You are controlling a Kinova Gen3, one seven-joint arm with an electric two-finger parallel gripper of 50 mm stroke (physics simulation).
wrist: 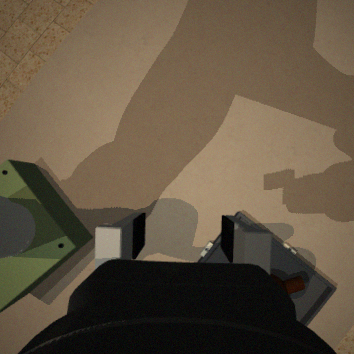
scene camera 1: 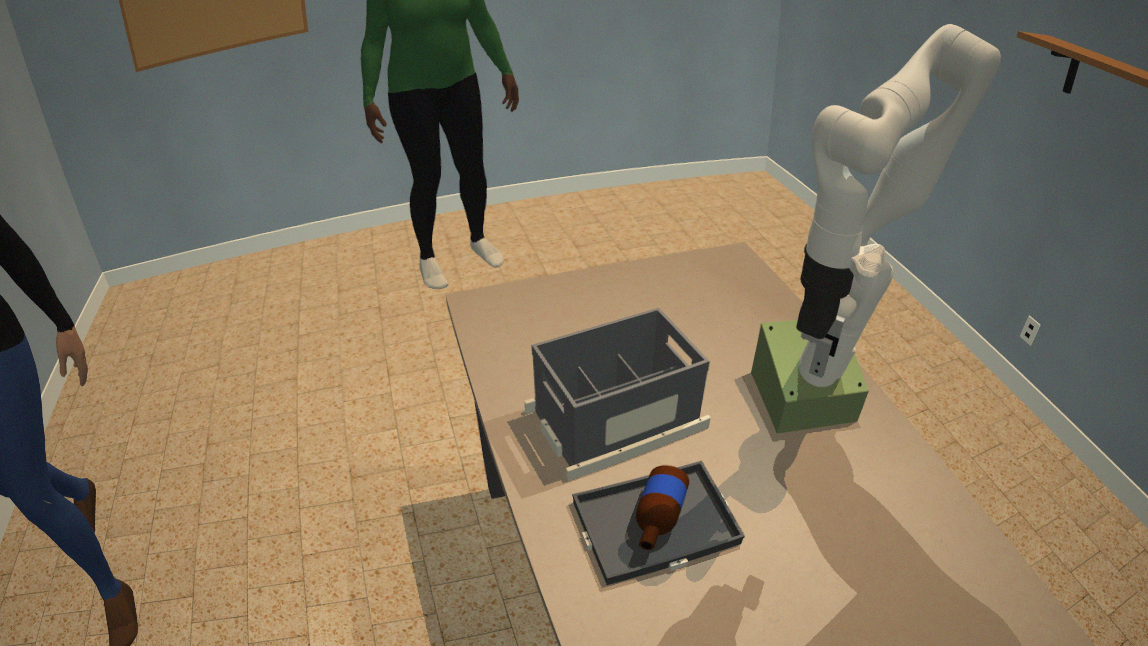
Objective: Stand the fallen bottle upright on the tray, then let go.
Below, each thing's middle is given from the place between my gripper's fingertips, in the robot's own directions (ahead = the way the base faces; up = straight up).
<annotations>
Right now the brown bottle [scene camera 1: 660,505] is 22 cm ahead of my hand, 1 cm to the right of it and 31 cm below it.
</annotations>
